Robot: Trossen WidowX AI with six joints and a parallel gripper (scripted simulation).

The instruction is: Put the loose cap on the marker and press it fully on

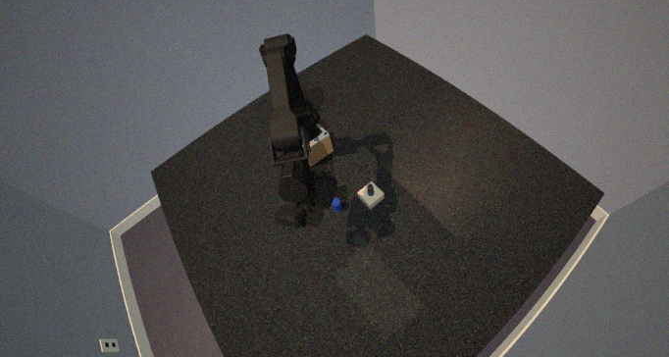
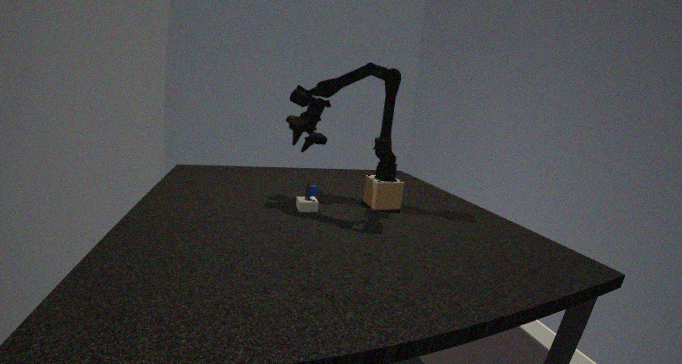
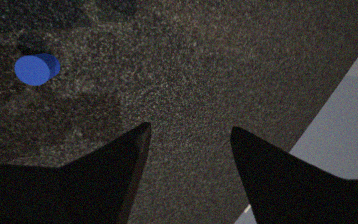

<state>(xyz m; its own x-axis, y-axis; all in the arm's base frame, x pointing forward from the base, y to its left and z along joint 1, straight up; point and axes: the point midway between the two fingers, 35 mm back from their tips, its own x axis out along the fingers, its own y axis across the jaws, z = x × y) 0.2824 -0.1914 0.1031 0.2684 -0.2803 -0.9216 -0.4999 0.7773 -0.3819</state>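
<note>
Right now my gripper tip is 150 mm above the blue cap, 110 mm to the right of it and 40 mm past it. Round my gripper tip: holder block 220 mm to the left, 160 mm below.
</note>
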